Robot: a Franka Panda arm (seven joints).
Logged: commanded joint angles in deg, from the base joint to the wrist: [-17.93 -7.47 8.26 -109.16 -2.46 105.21 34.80]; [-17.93 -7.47 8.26 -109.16 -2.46 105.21 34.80]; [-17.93 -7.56 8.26 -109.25 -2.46 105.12 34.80]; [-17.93 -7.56 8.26 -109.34 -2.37 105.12 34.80]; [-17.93 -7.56 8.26 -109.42 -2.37 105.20 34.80]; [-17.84 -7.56 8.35 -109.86 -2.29 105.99 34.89]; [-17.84 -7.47 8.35 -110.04 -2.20 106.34 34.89]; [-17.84 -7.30 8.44 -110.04 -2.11 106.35 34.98]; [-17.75 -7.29 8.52 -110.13 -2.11 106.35 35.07]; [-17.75 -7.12 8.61 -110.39 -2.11 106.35 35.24]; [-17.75 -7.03 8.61 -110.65 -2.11 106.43 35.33]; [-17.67 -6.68 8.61 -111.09 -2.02 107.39 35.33]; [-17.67 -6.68 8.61 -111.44 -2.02 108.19 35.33]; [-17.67 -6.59 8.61 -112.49 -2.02 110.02 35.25]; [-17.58 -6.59 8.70 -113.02 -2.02 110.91 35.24]
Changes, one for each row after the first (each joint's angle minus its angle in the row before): [0.00 0.00 0.00 0.00 0.00 0.00 0.00]; [0.00 -0.09 0.00 -0.09 0.00 -0.09 0.00]; [0.00 0.00 0.00 -0.09 0.09 0.00 0.00]; [0.00 0.00 0.00 -0.08 0.00 0.08 0.00]; [0.09 0.00 0.09 -0.44 0.08 0.79 0.09]; [0.00 0.09 0.00 -0.18 0.09 0.35 0.00]; [0.00 0.17 0.09 0.00 0.09 0.01 0.09]; [0.09 0.01 0.08 -0.09 0.00 0.00 0.09]; [0.00 0.17 0.09 -0.26 0.00 0.00 0.17]; [0.00 0.09 0.00 -0.26 0.00 0.08 0.09]; [0.08 0.35 0.00 -0.44 0.09 0.96 0.00]; [0.00 0.00 0.00 -0.35 0.00 0.80 0.00]; [0.00 0.09 0.00 -1.05 0.00 1.83 -0.08]; [0.09 0.00 0.09 -0.53 0.00 0.89 -0.01]
